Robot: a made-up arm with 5 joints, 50 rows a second.
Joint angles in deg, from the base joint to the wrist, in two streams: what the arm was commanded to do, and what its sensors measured. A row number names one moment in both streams.
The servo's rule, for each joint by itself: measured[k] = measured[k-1] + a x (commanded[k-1-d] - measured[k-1]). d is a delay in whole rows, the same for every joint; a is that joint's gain. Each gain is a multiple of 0.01, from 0.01 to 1. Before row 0 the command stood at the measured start. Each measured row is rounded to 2 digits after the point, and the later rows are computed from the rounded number. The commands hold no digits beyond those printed.
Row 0, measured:
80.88 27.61 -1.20 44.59 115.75
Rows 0 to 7, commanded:
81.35 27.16 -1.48 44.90 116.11
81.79 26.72 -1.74 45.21 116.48
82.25 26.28 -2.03 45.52 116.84
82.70 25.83 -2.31 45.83 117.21
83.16 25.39 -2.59 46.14 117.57
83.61 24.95 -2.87 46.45 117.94
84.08 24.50 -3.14 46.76 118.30
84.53 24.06 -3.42 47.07 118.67
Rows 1 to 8, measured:
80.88 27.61 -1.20 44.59 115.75
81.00 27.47 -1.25 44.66 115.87
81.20 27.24 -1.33 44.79 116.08
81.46 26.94 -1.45 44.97 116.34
81.77 26.60 -1.60 45.18 116.64
82.12 26.22 -1.77 45.41 116.96
82.49 25.83 -1.96 45.66 117.29
82.89 25.42 -2.16 45.92 117.63
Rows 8 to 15, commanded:
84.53 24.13 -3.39 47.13 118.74
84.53 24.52 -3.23 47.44 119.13
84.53 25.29 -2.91 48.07 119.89
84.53 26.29 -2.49 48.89 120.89
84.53 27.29 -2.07 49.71 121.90
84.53 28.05 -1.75 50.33 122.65
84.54 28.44 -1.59 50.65 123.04
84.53 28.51 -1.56 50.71 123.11
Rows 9 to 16, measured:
83.30 25.00 -2.37 46.20 117.98
83.61 24.73 -2.54 46.42 118.24
83.84 24.66 -2.66 46.66 118.54
84.01 24.86 -2.70 47.00 119.00
84.14 25.30 -2.66 47.45 119.64
84.24 25.92 -2.56 47.99 120.41
84.31 26.58 -2.42 48.55 121.17
84.37 27.16 -2.28 49.05 121.81

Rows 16 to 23, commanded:
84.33 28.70 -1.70 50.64 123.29
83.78 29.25 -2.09 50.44 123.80
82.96 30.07 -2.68 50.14 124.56
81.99 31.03 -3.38 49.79 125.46
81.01 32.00 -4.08 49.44 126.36
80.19 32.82 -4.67 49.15 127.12
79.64 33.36 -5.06 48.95 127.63
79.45 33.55 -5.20 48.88 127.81
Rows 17 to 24, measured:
84.41 27.58 -2.16 49.45 122.25
84.39 27.93 -2.08 49.74 122.60
84.24 28.34 -2.08 49.91 123.01
83.92 28.88 -2.18 49.97 123.54
83.44 29.55 -2.38 49.93 124.19
82.83 30.31 -2.67 49.81 124.93
82.17 31.09 -3.01 49.65 125.67
81.54 31.79 -3.36 49.48 126.34

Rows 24 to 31, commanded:
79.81 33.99 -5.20 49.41 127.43
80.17 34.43 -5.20 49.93 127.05
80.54 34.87 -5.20 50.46 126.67
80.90 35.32 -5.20 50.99 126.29
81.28 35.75 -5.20 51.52 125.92
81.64 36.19 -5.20 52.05 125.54
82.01 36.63 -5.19 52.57 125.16
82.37 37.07 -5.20 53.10 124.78
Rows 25 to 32, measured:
81.02 32.34 -3.67 49.34 126.84
80.72 32.85 -3.93 49.36 127.04
80.58 33.34 -4.15 49.50 127.04
80.57 33.81 -4.33 49.73 126.91
80.65 34.28 -4.48 50.03 126.70
80.81 34.74 -4.60 50.39 126.43
81.02 35.19 -4.70 50.79 126.13
81.27 35.64 -4.78 51.22 125.80

